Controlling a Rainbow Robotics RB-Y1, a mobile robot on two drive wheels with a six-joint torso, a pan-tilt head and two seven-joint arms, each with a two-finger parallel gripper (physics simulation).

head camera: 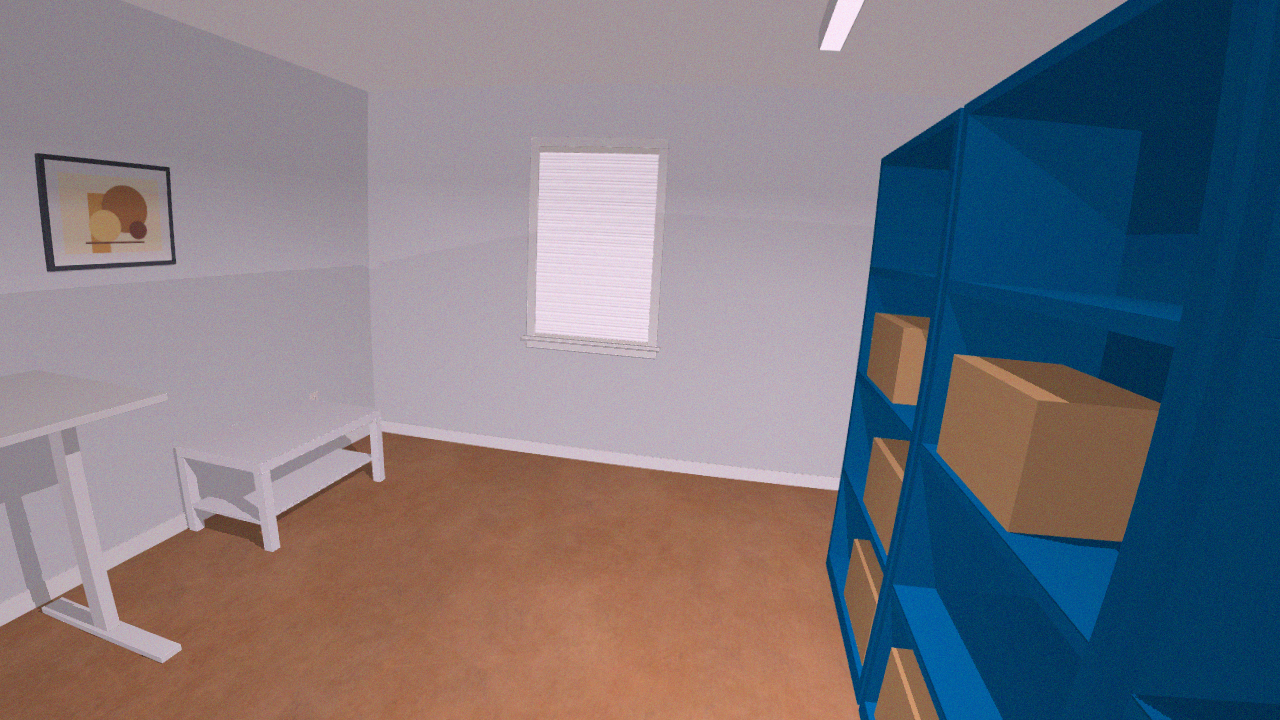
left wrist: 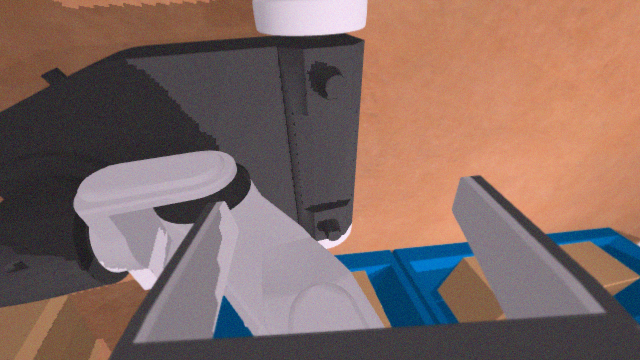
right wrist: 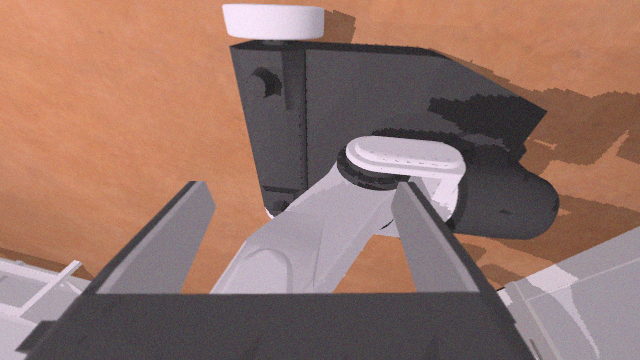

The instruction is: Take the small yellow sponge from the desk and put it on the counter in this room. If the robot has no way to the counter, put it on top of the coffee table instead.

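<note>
A white desk is cut off at the left edge of the head view; part of its top and one leg show. The low white coffee table with a lower shelf stands beyond it, against the left wall. The small yellow sponge and a counter do not show in any view. My left gripper is open, with nothing between its fingers, over the floor and my own base. My right gripper is open and empty in the same way. Neither gripper is near the desk top.
Tall blue shelving with cardboard boxes stands close on the right in the head view. Brown floor runs between it and the desk to the far wall, which has a window. A framed picture hangs left.
</note>
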